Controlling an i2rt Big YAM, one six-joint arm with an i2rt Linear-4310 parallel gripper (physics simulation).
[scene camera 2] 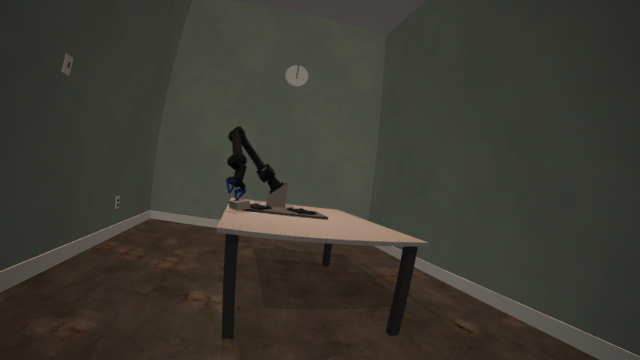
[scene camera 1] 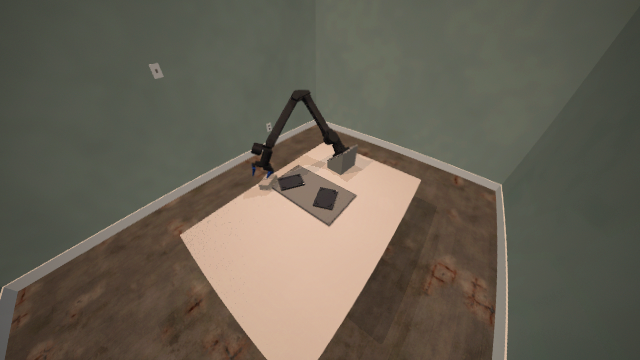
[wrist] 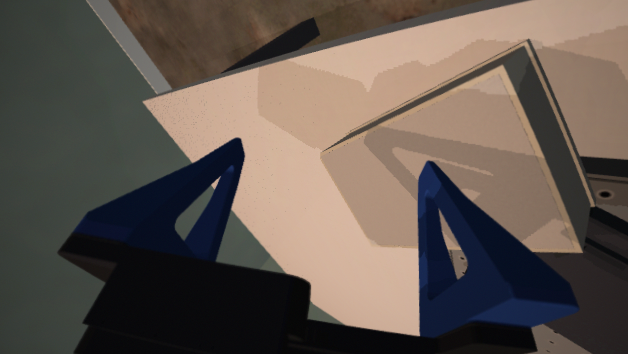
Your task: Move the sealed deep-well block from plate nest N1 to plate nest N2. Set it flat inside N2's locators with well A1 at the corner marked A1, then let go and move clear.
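Where they show: gripper, fingertip midpoint: (scene camera 2: 232, 196) (scene camera 1: 259, 177) (wrist: 330, 157); arm's base, origin of the base link: (scene camera 2: 277, 188) (scene camera 1: 341, 152).
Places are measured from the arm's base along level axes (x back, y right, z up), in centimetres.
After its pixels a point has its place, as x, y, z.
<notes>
The sealed deep-well block (scene camera 1: 266, 185) {-54.4, 20.4, -7.4} (scene camera 2: 239, 205) {-56.8, 24.7, -9.7} (wrist: 370, 200) {-53.4, 23.9, -7.6} is off both nests, at the left end of the grey board (scene camera 1: 306, 193) (scene camera 2: 270, 214), near the table's edge. It sits turned to the board; whether it lies flat or leans on the board's edge is hard to tell. Its A1 corner cannot be made out. Two dark nests are on the board, one near the block (scene camera 1: 291, 182) {-39.5, 12.9, -10.5} and one farther away (scene camera 1: 326, 198) {-35.3, -14.8, -10.5}; their labels are unreadable. My gripper (scene camera 1: 261, 173) {-53.2, 29.2, -5.8} (scene camera 2: 234, 196) {-53.2, 29.2, -5.8} (wrist: 330, 157) {-53.2, 29.2, -5.8} is open and empty above the block, one finger over its top and the other out past the table's edge.
The arm's grey base bracket (scene camera 1: 343, 161) {-6.7, -6.8, -1.2} (scene camera 2: 277, 196) {-7.9, -0.2, -5.3} stands behind the board. The table (scene camera 1: 300, 260) {-73.4, -29.7, -13.0} (scene camera 2: 320, 229) {-88.3, -14.0, -13.0} reaches out in front of the board. In the wrist view, part of a dark nest (wrist: 595, 300) {-40.7, 15.6, -10.5} shows at the lower right.
</notes>
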